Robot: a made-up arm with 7 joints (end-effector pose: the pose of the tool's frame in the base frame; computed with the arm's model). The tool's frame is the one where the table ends.
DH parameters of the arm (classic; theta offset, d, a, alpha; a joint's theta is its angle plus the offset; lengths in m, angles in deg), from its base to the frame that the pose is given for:
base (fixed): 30.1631 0 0.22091 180
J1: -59.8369 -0.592 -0.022 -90
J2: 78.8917 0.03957 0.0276 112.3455
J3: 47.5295 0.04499 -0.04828 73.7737
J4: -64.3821 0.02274 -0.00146 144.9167
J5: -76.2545 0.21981 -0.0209 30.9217
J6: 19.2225 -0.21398 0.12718 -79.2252
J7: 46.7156 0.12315 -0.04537 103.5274
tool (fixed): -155.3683 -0.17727 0 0
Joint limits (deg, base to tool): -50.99..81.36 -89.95..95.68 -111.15..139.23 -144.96..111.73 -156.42..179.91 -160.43..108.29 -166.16..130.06
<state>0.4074 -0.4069 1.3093 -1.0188 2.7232 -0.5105 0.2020</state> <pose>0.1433 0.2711 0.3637 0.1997 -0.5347 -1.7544</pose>
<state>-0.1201 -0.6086 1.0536 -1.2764 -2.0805 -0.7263 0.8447</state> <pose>0.2125 -0.0823 0.4791 -0.2564 -2.5328 -1.6142</pose>
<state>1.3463 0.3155 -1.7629 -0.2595 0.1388 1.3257 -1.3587</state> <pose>0.1398 -0.0507 0.2239 0.4723 0.2306 1.7843</pose>
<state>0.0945 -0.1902 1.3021 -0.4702 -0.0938 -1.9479 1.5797</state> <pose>0.0896 0.0192 0.5226 0.5111 1.6836 1.7568</pose>
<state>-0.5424 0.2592 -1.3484 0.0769 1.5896 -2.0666 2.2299</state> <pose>0.3520 0.1277 0.7021 -0.2403 -1.9678 0.6070</pose>
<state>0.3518 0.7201 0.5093 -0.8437 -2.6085 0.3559 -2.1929</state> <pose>0.4720 0.4140 0.5559 1.1550 -1.1454 0.5077</pose>
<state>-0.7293 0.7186 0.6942 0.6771 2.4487 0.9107 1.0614</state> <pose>0.0586 0.0681 0.4480 1.4966 0.3415 -0.4063</pose>
